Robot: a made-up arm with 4 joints.
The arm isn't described. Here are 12 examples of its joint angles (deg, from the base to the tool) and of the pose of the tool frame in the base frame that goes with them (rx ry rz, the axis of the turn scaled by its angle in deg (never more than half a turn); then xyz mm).
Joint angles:
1: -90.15 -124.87 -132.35 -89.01
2: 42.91 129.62 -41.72 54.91
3: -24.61 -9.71 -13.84 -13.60
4: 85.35 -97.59 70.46 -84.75
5: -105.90 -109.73 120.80 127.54
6: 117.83 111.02 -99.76 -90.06
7: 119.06 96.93 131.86 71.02
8: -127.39 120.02 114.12 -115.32
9: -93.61 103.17 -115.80 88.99
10: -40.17 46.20 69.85 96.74
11: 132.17 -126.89 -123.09 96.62
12: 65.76 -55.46 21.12 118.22
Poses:
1: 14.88 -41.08 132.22 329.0 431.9 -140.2
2: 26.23 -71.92 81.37 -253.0 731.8 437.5
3: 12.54 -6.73 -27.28 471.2 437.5 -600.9
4: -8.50 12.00 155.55 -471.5 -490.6 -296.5
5: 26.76 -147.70 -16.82 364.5 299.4 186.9
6: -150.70 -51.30 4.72 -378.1 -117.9 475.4
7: 3.48 -14.86 -13.58 -223.1 161.3 123.7
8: 132.77 -88.97 -34.89 170.0 -463.4 558.5
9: -12.62 2.37 22.20 547.8 -166.1 80.3
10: -6.99 53.97 -105.47 466.7 -50.5 -338.7
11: -10.02 158.28 -42.17 -300.7 -424.3 113.1
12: -112.68 125.43 -8.60 -615.9 -196.5 -243.9
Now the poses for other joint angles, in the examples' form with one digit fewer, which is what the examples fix.
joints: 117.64 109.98 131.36 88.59
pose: 16.3 10.0 -13.8 -262 169 150
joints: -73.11 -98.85 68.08 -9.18
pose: 10.5 83.6 1.7 6 650 -214
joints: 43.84 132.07 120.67 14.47
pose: -10.0 -66.0 -91.8 -15 79 425
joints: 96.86 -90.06 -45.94 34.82
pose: -54.8 115.0 28.6 -668 -576 -151
